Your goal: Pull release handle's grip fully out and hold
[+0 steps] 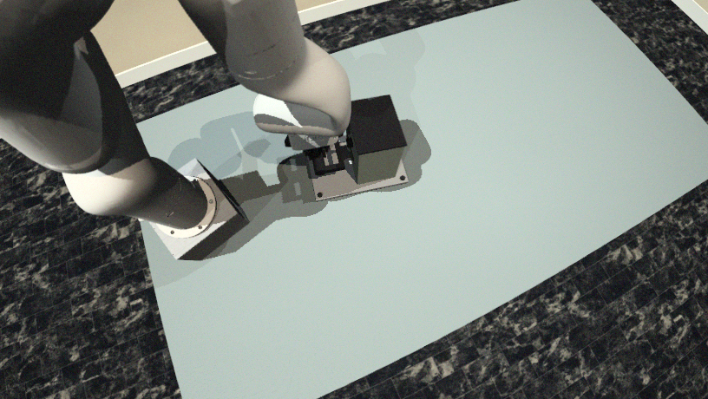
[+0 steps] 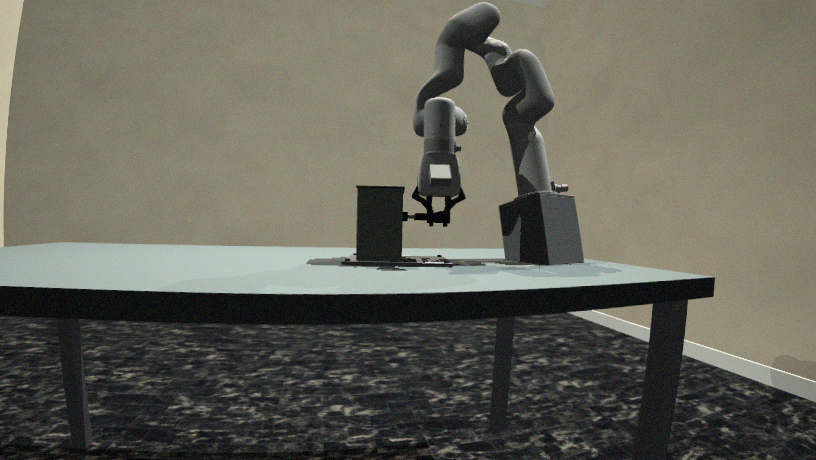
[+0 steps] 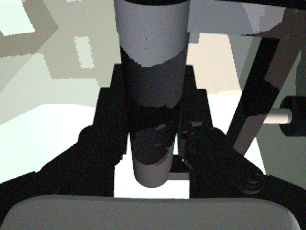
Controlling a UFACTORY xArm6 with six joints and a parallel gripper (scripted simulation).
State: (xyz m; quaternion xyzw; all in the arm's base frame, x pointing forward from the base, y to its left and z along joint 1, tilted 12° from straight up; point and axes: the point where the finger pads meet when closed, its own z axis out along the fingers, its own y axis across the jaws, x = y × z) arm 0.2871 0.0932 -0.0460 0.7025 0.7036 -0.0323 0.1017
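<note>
My hand is 9 cm short of the base plate and 10 cm above it.
</note>
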